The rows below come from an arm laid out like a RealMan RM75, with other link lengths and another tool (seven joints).
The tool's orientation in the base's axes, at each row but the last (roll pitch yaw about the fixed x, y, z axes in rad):
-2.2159, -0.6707, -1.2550
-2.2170, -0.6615, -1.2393
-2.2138, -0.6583, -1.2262
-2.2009, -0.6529, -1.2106
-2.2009, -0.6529, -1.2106
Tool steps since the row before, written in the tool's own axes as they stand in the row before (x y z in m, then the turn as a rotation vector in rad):
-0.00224, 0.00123, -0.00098, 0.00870, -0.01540, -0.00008
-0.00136, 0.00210, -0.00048, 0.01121, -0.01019, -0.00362
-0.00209, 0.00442, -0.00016, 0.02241, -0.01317, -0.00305
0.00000, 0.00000, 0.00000, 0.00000, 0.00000, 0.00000
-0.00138, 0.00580, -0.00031, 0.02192, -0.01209, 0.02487
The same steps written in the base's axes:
-0.00192, 0.00096, -0.00170, 0.00847, 0.00368, 0.01508
-0.00163, -0.00033, -0.00193, 0.00389, -0.00132, 0.01503
-0.00246, -0.00136, -0.00400, 0.00857, -0.00772, 0.02349
0.00000, 0.00000, 0.00000, 0.00000, 0.00000, 0.00000
-0.00285, -0.00283, -0.00442, 0.03265, -0.00948, 0.00944

